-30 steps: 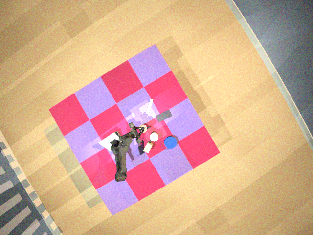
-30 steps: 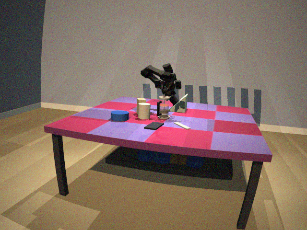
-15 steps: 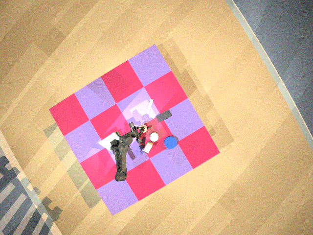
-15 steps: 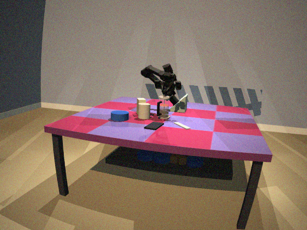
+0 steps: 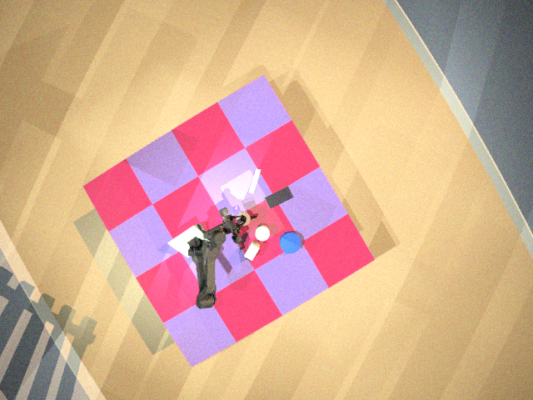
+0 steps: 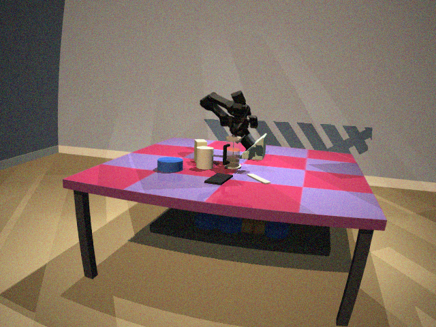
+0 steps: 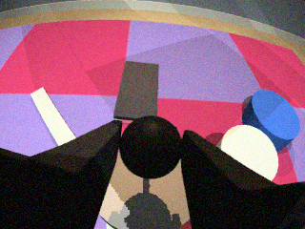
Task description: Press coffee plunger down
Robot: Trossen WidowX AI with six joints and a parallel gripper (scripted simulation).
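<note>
Now: gripper tip 9 cm above the glass coffee press and 1 cm to the left of it. The rest, counted from my gripper tip: black flat slab 21 cm ahead, 18 cm below, 2 cm to the right; then white stick 18 cm below, 15 cm ahead, 14 cm to the left; then cream block 17 cm to the right, 13 cm below, 9 cm behind.
</note>
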